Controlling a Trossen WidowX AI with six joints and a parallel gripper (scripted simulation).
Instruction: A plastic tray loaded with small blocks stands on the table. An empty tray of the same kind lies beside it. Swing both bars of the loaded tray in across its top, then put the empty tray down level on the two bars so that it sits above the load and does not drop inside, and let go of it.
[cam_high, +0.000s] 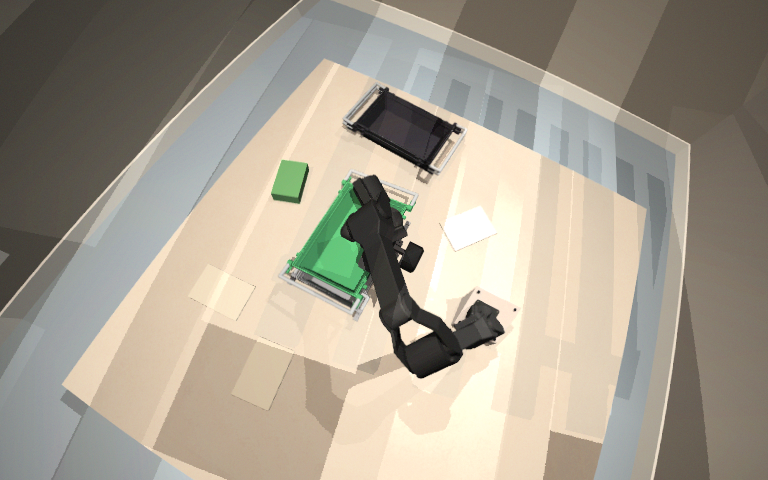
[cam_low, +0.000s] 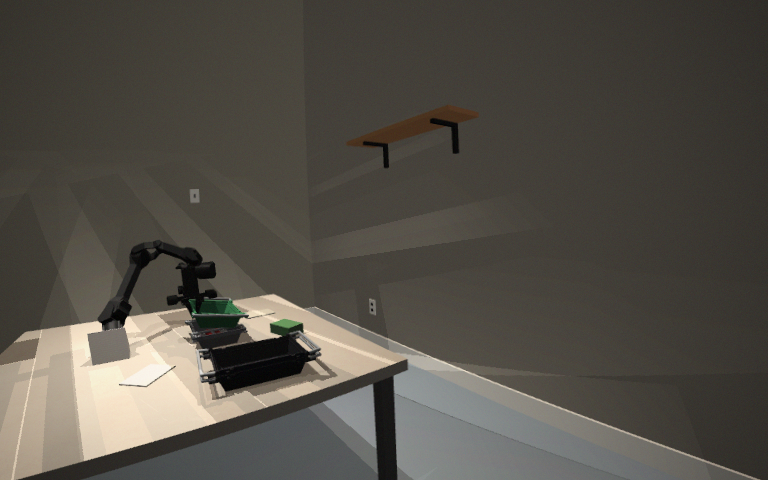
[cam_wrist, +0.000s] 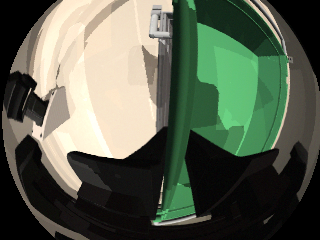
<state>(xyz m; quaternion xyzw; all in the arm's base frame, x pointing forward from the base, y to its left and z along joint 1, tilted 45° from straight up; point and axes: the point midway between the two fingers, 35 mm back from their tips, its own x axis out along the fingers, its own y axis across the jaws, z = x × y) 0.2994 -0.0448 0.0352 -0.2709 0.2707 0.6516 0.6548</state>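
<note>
My gripper tip is now 80 mm short of the green tray and 20 mm below it. From my gripper tip the other things lie so: green block 340 mm ahead, 100 mm to the right, 80 mm below.
</note>
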